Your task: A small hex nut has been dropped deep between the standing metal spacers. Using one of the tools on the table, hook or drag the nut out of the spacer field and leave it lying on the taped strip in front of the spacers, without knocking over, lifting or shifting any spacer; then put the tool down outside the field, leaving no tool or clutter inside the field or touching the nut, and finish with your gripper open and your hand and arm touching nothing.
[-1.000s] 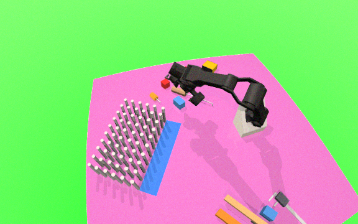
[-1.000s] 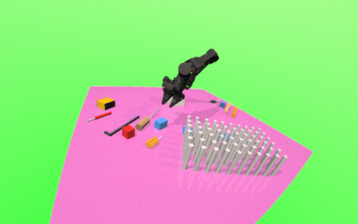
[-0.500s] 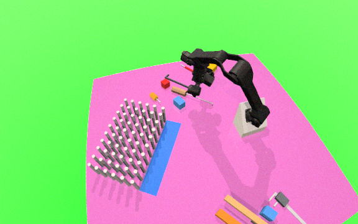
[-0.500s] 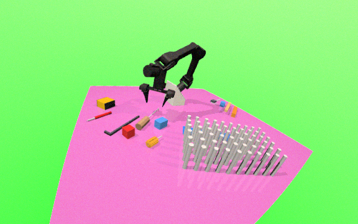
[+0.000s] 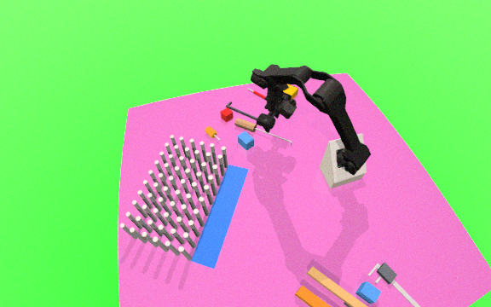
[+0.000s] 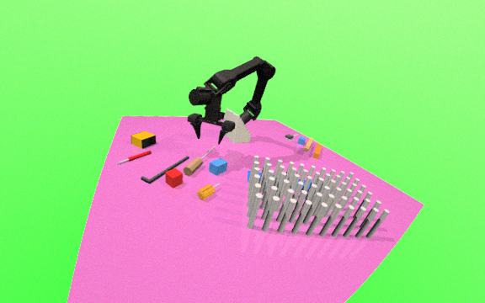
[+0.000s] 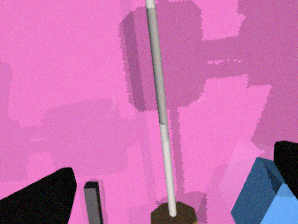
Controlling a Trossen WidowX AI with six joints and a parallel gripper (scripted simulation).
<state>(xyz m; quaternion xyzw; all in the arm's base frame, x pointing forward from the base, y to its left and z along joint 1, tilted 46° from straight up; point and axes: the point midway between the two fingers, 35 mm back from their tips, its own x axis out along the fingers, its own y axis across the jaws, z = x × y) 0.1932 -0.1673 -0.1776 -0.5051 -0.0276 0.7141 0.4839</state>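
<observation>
Now: gripper tip 60 mm above the wooden-handled tool, 10 mm to the left of it and 10 mm short of it. Round my gripper tip: red cube: 170 mm to the right, 160 mm ahead, 60 mm below; then orange-handled tool: 240 mm ahead, 70 mm to the right, 60 mm below; then yellow-black box: 260 mm to the right, 170 mm behind, 50 mm below.
</observation>
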